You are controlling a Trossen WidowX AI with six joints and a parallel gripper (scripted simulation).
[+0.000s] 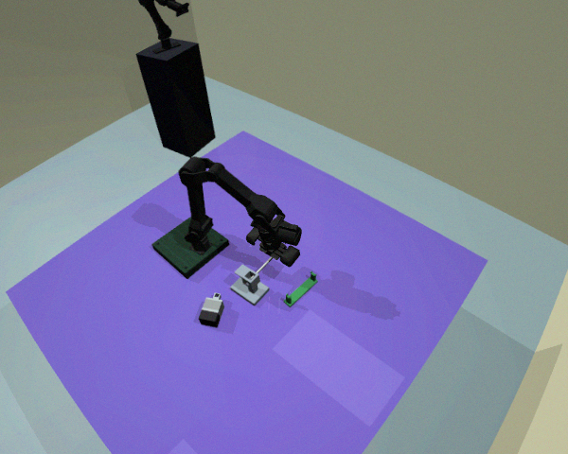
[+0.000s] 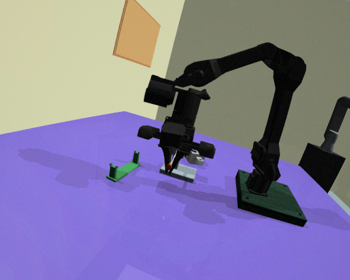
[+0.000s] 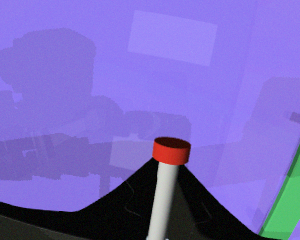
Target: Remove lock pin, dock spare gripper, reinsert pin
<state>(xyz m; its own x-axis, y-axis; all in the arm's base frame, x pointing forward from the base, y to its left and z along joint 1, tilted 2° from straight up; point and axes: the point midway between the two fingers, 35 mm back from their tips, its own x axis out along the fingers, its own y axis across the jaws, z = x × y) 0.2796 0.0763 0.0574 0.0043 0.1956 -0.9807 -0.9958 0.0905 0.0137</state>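
Right now the green cradle is 13 cm ahead of my gripper tip, 4 cm to the right of it and 3 cm below it. Round my gripper tip: grey mount 13 cm to the right, 2 cm behind; then spare gripper 26 cm to the right, 8 cm behind, 3 cm below.
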